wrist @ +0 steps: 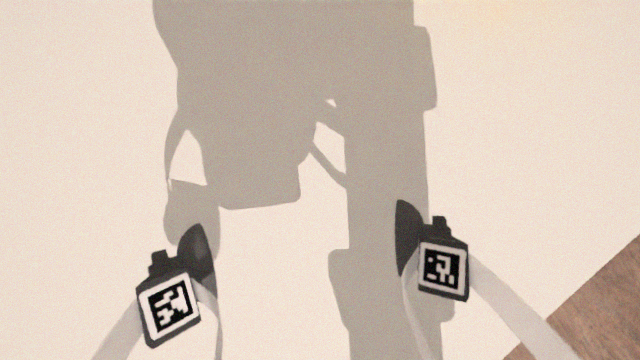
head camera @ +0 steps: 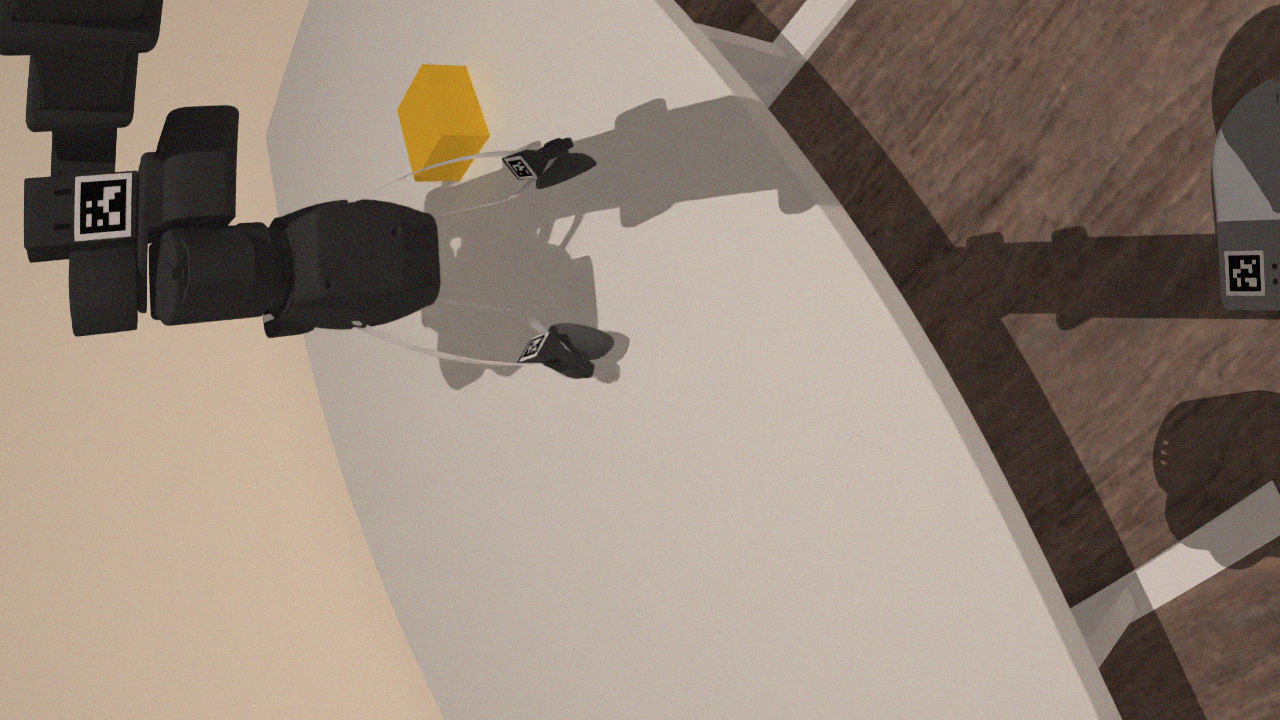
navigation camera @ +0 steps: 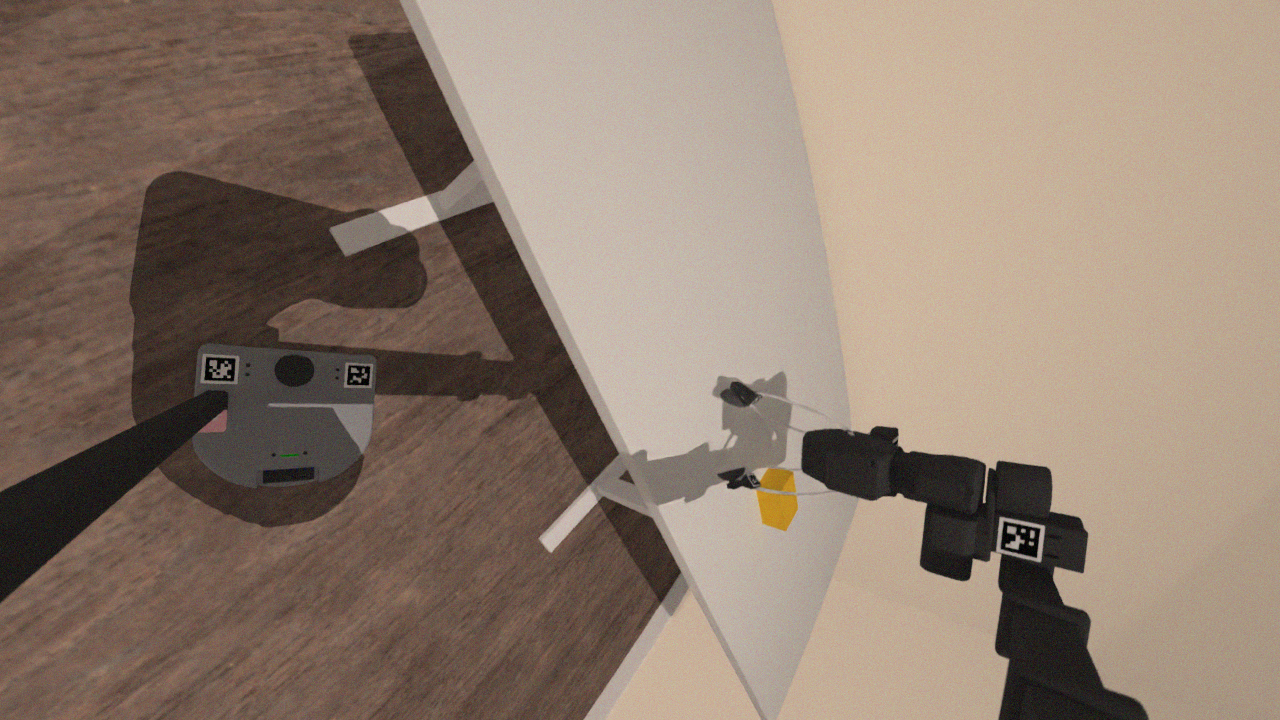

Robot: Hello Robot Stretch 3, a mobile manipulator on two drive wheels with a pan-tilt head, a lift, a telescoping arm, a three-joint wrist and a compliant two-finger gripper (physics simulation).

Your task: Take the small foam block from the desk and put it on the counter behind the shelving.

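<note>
A yellow foam block (head camera: 441, 119) (navigation camera: 777, 510) is part of the scene, while in the wrist view the block is out of frame. There is also a white desk, seen at (head camera: 770, 491), (wrist: 289, 138) and (navigation camera: 651, 170). The gripper itself appears at (head camera: 593, 253), (wrist: 304, 237) and (navigation camera: 722, 433).
</note>
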